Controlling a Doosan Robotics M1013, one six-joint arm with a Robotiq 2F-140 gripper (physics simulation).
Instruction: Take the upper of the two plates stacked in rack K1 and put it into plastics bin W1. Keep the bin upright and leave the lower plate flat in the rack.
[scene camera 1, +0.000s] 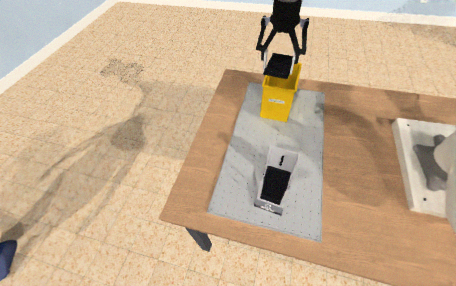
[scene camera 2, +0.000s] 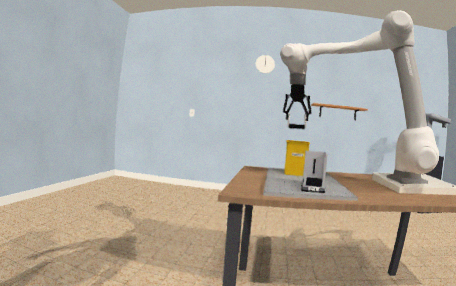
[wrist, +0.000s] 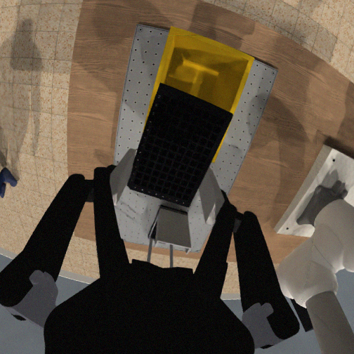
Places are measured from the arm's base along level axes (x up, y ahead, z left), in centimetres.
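Where they show: gripper, fingertip midpoint: (scene camera 1: 277, 70) (scene camera 2: 296, 127); arm's base, origin of the base link: (scene camera 1: 448, 169) (scene camera 2: 406, 180).
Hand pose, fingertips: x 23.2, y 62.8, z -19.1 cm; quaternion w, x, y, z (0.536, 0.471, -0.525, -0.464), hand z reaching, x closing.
Each offset is from my fingertips to the top centre of the thing. Level surfaces: height alone.
My gripper (scene camera 1: 279, 66) (scene camera 2: 297, 125) (wrist: 168, 168) is shut on the upper plate, a black well plate {dx +1.5, dy -0.6, dz -2.5 cm} (scene camera 1: 279, 65) (scene camera 2: 296, 127) (wrist: 181, 145), held level by its long sides. The plate hangs above the yellow bin W1 {dx -7.7, dy -2.9, dz -8.5 cm} (scene camera 1: 276, 104) (scene camera 2: 295, 165) (wrist: 210, 72); in scene camera 2 there is a gap between plate and bin rim. The bin stands upright, and in the wrist view the plate covers its near part. The grey rack K1 {dx -10.5, dy -2.5, dz +33.7 cm} (scene camera 1: 269, 206) (scene camera 2: 321, 167) (wrist: 172, 227) stands nearer the front, with the black lower plate {dx -22.3, dy -2.7, dz +32.8 cm} (scene camera 1: 275, 184) (scene camera 2: 314, 181) lying flat in it.
The bin and rack stand on a grey perforated mat {dx -25.7 cm} (scene camera 1: 305, 200) (scene camera 2: 280, 187) (wrist: 132, 100) on the wooden table {dx -27.0 cm} (scene camera 1: 360, 150) (scene camera 2: 240, 187) (wrist: 95, 100). The arm's white base plate (scene camera 1: 406, 165) (scene camera 2: 430, 186) (wrist: 300, 200) is on the table to the right. A wall shelf (scene camera 2: 340, 107) hangs behind.
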